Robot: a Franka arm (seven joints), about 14 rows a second.
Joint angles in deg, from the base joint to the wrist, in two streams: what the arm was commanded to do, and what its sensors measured. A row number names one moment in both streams.
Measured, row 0:
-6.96, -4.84, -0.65, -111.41, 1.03, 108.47, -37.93
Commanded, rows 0 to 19:
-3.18, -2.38, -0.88, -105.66, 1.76, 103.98, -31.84
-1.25, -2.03, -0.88, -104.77, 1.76, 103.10, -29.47
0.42, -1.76, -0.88, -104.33, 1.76, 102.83, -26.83
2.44, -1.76, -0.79, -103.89, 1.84, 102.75, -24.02
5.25, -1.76, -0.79, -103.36, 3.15, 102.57, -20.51
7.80, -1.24, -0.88, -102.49, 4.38, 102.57, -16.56
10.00, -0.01, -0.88, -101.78, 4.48, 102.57, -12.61
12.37, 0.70, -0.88, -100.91, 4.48, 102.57, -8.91
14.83, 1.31, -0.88, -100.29, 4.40, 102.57, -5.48
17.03, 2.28, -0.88, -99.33, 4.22, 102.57, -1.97
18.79, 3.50, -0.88, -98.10, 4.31, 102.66, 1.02
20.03, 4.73, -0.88, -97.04, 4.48, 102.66, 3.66
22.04, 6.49, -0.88, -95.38, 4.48, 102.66, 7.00
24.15, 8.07, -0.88, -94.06, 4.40, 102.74, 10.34
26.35, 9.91, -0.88, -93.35, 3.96, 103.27, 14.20
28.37, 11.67, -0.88, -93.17, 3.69, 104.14, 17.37
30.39, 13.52, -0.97, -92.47, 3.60, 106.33, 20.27
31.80, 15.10, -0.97, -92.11, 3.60, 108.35, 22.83
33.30, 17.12, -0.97, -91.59, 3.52, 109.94, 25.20
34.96, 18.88, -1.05, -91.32, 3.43, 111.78, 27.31
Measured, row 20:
32.53, 14.10, -0.27, -95.21, 3.54, 110.12, 23.39
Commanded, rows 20 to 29:
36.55, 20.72, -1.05, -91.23, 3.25, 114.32, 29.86
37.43, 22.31, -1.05, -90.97, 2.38, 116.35, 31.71
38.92, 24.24, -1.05, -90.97, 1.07, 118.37, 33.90
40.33, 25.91, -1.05, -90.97, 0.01, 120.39, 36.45
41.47, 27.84, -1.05, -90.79, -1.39, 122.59, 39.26
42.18, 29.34, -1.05, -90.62, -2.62, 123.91, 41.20
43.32, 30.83, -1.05, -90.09, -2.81, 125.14, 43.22
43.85, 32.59, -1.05, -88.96, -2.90, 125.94, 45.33
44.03, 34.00, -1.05, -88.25, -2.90, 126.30, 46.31
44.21, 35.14, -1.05, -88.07, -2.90, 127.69, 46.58
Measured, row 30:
43.82, 31.63, -0.50, -91.90, -1.79, 126.67, 44.45
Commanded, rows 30 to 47:
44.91, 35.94, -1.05, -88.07, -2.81, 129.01, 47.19
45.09, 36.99, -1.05, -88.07, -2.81, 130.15, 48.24
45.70, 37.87, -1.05, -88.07, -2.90, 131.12, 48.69
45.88, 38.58, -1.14, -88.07, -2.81, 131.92, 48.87
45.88, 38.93, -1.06, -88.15, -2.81, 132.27, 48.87
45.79, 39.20, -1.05, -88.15, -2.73, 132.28, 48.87
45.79, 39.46, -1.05, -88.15, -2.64, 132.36, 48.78
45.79, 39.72, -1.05, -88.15, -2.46, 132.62, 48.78
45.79, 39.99, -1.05, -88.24, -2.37, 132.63, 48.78
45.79, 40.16, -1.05, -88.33, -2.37, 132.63, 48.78
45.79, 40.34, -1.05, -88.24, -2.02, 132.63, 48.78
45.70, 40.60, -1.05, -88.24, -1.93, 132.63, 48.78
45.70, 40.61, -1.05, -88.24, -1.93, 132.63, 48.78
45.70, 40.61, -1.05, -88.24, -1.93, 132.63, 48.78
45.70, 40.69, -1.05, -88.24, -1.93, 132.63, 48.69
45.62, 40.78, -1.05, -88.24, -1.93, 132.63, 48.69
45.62, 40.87, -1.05, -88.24, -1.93, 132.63, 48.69
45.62, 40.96, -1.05, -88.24, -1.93, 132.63, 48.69
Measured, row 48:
45.46, 39.66, -0.81, -90.08, -1.79, 132.29, 47.92
